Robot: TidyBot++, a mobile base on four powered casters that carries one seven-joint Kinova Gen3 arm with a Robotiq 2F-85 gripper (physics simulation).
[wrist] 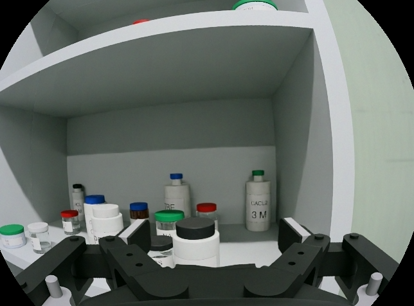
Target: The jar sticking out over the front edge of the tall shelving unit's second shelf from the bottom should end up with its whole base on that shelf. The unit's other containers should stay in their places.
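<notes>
A large white jar with a black lid [197,242] stands in the lower middle of the wrist view, on the front part of the shelf [252,248]. Its lower part and base are hidden behind the gripper's body, so its overhang over the front edge cannot be seen. My gripper [214,234] is open and empty. Its fingers are spread wide, the left fingertip left of the jar and the right one well to its right. The jar appears beyond the gripper, left of the midline between the fingers; the depth between them is hard to tell.
A small black-lidded jar [161,245] and a green-lidded jar [169,222] are close left of it. A red-lidded jar [206,209] and two bottles [177,197] [258,206] stand behind. White containers [106,223] are left. The unit's side post [343,150] rises right; an upper shelf [200,21] is overhead.
</notes>
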